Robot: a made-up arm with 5 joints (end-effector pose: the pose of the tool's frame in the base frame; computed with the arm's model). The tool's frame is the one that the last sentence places. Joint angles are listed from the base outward.
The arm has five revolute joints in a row. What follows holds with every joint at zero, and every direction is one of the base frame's. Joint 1 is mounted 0.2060 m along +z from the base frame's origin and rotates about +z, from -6.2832 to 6.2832 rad. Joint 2 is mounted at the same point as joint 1 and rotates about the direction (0, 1, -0.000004), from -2.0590 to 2.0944 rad. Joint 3 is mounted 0.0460 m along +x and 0.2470 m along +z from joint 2 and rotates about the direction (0, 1, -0.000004), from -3.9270 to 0.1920 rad. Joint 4 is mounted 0.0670 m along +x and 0.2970 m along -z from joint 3 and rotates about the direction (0, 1, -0.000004), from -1.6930 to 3.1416 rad. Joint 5 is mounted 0.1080 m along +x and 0.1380 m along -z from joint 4 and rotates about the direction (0, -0.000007, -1), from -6.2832 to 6.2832 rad. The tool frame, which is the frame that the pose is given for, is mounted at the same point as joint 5; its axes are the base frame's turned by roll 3.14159, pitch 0.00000 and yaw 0.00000 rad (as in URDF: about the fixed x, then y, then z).
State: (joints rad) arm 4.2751 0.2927 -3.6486 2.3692 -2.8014
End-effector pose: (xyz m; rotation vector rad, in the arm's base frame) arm -0.0683 -0.1462 0.7192 2.1370 0.8951 -0.9226
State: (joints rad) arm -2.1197 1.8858 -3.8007 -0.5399 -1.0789
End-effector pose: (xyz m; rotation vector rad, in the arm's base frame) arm -0.2513 -0.4108 0.4242 0.5960 -0.3415 -0.0548
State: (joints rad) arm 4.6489 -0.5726 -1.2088 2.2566 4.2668
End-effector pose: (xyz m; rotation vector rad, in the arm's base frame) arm -0.0136 -0.2137 0.3940 -2.6283 -0.5083 -0.1632
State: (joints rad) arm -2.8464 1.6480 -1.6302 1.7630 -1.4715
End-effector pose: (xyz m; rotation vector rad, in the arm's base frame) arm -0.1406 -0.0427 -0.2339 -1.1060 0.9081 -0.9811
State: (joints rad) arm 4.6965 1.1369 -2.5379 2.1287 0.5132
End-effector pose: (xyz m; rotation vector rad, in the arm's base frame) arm -0.0085 -0.5363 0.1091 -1.3127 2.2881 0.8633
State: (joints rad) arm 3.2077 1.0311 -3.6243 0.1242 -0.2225
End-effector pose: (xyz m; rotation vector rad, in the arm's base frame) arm -0.3340 -0.0221 0.7571 0.0968 -0.6663 -0.1504
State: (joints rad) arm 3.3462 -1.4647 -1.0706 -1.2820 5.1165
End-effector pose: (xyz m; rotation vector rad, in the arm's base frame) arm 0.2909 0.0604 0.6003 -0.4442 0.5431 -0.9240
